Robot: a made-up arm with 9 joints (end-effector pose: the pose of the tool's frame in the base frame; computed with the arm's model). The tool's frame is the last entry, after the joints.
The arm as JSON. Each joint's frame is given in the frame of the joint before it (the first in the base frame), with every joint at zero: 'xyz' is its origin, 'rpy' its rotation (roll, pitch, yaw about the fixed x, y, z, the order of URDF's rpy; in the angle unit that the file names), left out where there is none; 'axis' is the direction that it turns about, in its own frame. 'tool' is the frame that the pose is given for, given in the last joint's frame.
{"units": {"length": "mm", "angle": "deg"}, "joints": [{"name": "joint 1", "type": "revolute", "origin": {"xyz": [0.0, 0.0, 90.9]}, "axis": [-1.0, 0.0, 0.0]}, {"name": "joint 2", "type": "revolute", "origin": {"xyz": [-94.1, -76.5, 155.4]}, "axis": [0.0, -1.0, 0.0]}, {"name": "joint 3", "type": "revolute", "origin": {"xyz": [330.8, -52.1, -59.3]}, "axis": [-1.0, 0.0, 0.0]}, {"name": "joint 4", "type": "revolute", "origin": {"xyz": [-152.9, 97.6, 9.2]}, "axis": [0.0, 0.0, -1.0]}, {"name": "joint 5", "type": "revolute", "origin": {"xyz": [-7.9, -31.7, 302.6]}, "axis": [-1.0, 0.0, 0.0]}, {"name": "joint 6", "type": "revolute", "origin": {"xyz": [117.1, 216.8, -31.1]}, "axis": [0.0, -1.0, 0.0]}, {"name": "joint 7", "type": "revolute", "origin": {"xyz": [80.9, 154.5, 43.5]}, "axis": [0.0, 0.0, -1.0]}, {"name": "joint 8", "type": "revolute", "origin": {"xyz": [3.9, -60.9, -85.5]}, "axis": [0.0, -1.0, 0.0]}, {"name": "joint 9", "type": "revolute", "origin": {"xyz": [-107.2, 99.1, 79.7]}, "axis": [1.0, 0.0, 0.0]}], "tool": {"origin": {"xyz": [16.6, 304.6, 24.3]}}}
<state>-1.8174 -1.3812 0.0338 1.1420 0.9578 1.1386 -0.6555 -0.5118 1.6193</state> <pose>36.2 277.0 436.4 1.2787 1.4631 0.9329</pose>
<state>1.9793 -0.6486 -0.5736 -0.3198 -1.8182 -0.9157 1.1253 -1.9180 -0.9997</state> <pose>784.9 638.8 326.9 1.2825 2.3565 0.4515</pose>
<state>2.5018 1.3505 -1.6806 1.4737 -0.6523 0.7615 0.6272 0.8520 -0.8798</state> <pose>463.2 989.3 1.8 -0.9762 -1.3039 -1.3348</pose>
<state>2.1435 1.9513 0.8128 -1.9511 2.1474 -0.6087 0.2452 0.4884 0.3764</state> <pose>252.6 721.6 -252.9 0.3251 0.5286 -0.7773</pose>
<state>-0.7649 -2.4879 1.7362 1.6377 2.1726 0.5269 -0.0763 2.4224 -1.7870</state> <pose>-23.2 -124.7 -60.2 -1.0234 2.4595 -1.5282</pose>
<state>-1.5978 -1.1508 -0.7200 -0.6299 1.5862 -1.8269 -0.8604 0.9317 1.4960</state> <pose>314.0 40.7 80.9 -2.2154 -2.1185 -0.5258</pose>
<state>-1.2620 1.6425 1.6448 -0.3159 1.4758 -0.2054 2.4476 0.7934 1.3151</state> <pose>222.4 -905.2 16.7 -2.7448 -1.1326 -0.3786</pose>
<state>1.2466 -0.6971 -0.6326 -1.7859 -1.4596 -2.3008 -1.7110 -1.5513 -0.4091</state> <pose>525.3 467.4 419.8 -1.1860 0.4219 -1.1118</pose>
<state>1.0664 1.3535 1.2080 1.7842 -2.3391 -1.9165 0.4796 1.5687 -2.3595</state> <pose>-25.3 446.2 -129.9 -0.3903 -2.6014 -1.4833</pose>
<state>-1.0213 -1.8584 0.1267 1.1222 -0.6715 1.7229 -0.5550 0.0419 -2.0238</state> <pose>237.8 243.9 -312.3 -2.1563 -0.3146 -0.0290</pose>
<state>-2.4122 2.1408 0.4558 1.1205 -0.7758 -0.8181 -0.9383 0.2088 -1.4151</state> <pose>-512.4 -608.5 15.3 0.5866 0.0898 -2.6549</pose>
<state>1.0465 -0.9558 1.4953 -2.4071 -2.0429 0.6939 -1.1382 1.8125 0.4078</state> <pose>-55.5 389.1 -414.7 -0.0658 -0.0885 -0.9989</pose>
